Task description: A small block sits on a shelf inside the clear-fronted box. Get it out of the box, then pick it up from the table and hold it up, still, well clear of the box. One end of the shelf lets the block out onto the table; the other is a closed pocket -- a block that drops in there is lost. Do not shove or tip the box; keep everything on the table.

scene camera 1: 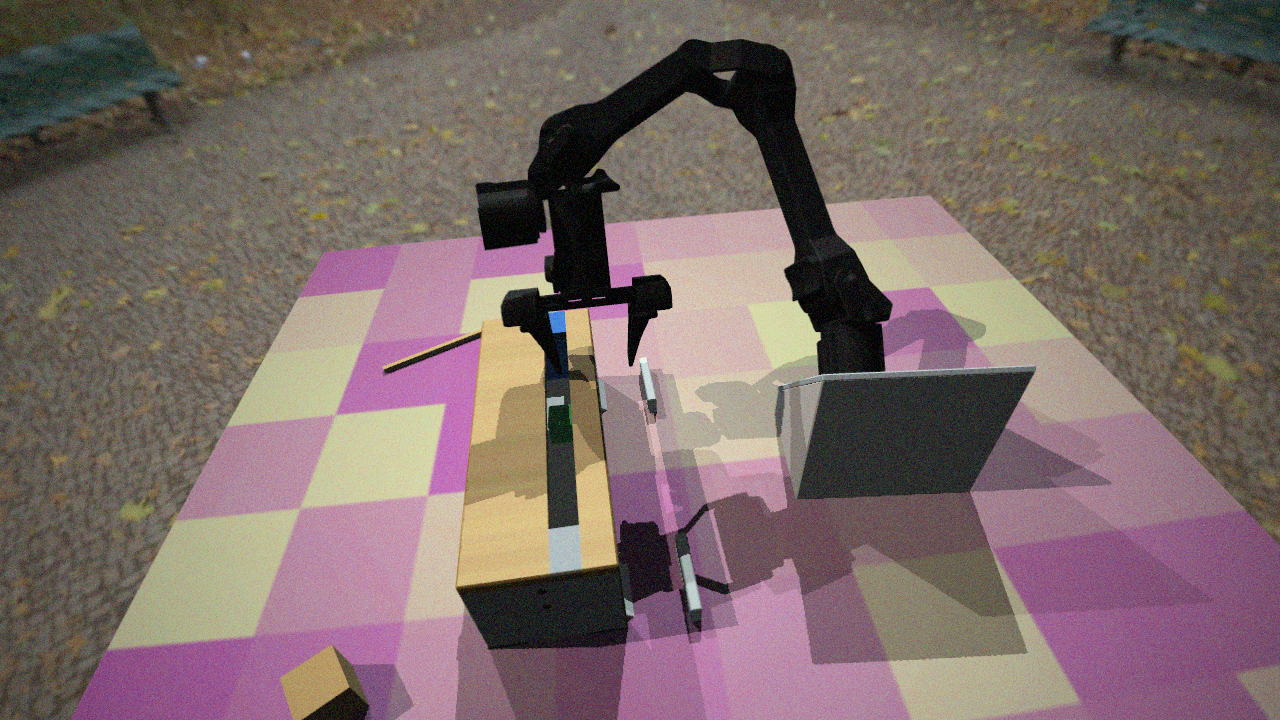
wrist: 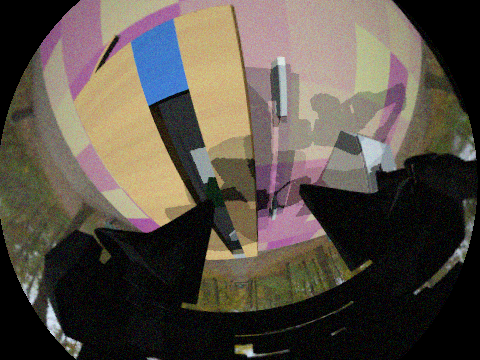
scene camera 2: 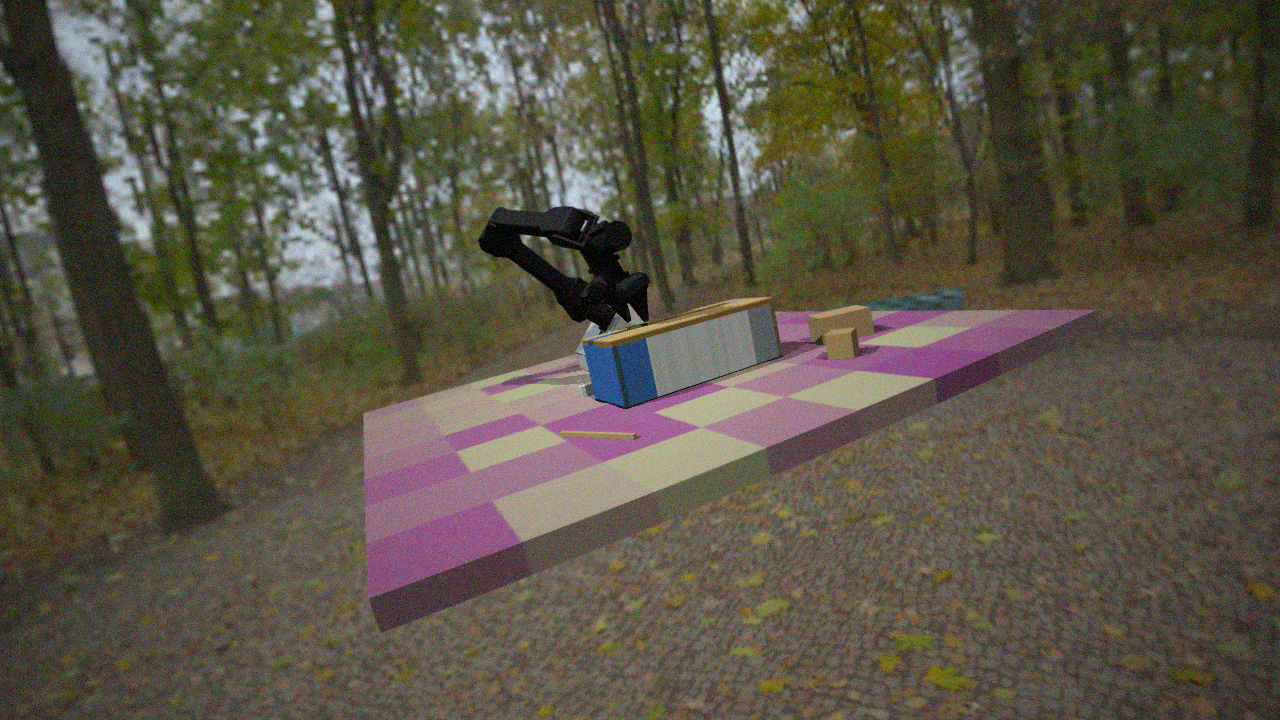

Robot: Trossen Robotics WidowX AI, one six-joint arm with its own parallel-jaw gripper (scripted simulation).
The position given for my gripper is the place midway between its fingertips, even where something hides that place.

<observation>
In view: my gripper (scene camera 1: 595, 369), a green block (scene camera 1: 560, 429) and a long box (scene camera 1: 538, 559).
The long box shows as well in the wrist view (wrist: 170, 110) and in scene camera 2 (scene camera 2: 628, 366). My gripper shows as well in the wrist view (wrist: 257, 196) and in scene camera 2 (scene camera 2: 637, 321). Scene camera 2 does not show the green block, which is hidden by the long box.
</observation>
